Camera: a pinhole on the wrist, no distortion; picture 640 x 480 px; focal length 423.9 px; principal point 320.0 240.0 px. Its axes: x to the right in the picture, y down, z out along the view. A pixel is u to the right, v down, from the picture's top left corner.
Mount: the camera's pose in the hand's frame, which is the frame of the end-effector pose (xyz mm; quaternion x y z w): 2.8 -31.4 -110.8 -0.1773 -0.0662 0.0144 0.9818
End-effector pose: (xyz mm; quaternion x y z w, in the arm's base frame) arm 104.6 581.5 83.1 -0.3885 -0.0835 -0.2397 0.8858
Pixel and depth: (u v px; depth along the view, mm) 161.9 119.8 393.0
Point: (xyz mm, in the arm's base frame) -58.3 847.5 210.6
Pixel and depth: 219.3 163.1 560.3
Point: -27.3 1002.2 268.7
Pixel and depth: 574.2 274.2 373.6
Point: 333.5 783.8 225.4
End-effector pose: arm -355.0 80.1 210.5 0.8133 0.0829 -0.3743 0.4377
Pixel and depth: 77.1 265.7 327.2
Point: -560.7 -56.7 369.6
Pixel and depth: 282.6 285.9 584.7
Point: -556.1 -344.9 309.6
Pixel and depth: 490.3 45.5 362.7
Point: -472.3 -140.4 6.1
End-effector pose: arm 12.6 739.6 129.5 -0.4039 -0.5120 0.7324 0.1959
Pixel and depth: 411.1 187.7 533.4
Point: -335.8 482.4 86.5
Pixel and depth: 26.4 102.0 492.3
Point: -36.8 257.4 366.1
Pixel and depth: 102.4 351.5 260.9
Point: 54.3 523.6 102.1
